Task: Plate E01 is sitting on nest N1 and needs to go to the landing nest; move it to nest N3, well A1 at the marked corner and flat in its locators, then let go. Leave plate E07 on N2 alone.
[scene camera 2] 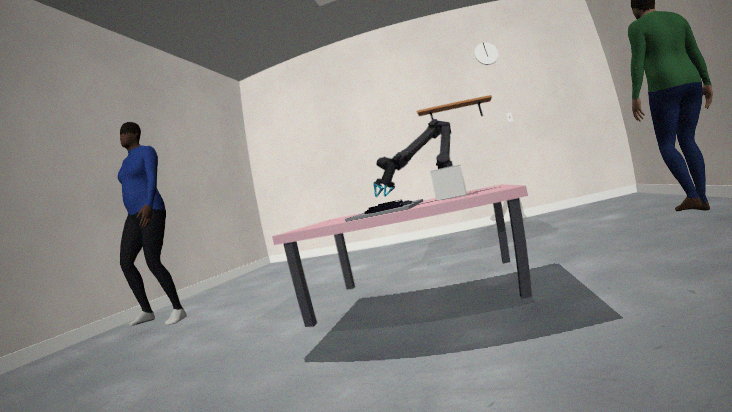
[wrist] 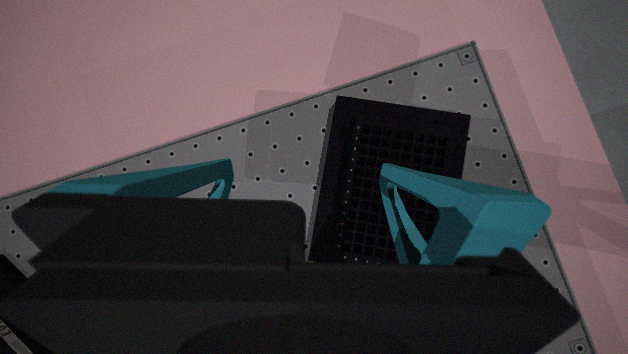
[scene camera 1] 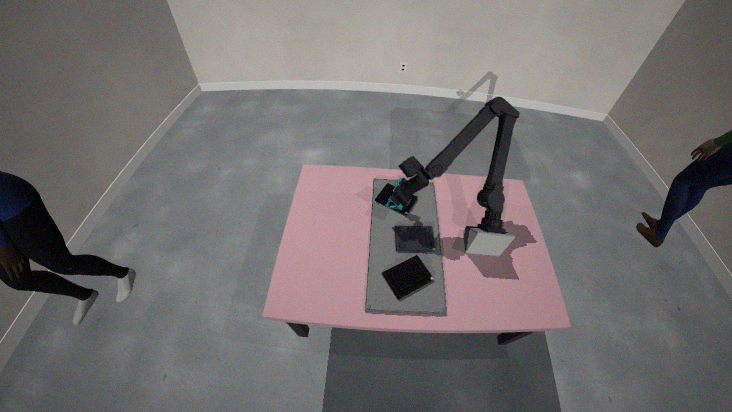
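Note:
My gripper [scene camera 1: 394,196] [scene camera 2: 383,190] [wrist: 307,170] is open and empty above a black well plate [scene camera 1: 384,197] [wrist: 407,145] at the far end of the grey board. In the wrist view the right finger hangs over the plate and the left finger beyond its left side. This plate, apparently E01, sits turned on its nest, most of which is hidden. A second black plate [scene camera 1: 407,277], apparently E07, sits turned at the near end. Between them is a dark, low nest [scene camera 1: 415,246] that looks empty, apparently N3, with arm shadow over it. Nest and plate labels are not readable.
The grey board [scene camera 1: 380,240] [wrist: 400,92] with small holes lies on the pink table [scene camera 1: 322,245] [scene camera 2: 327,226]. The arm stands on a pale block [scene camera 1: 489,243] [scene camera 2: 448,182] to the right of the board. Two people stand beyond the table, one on either side.

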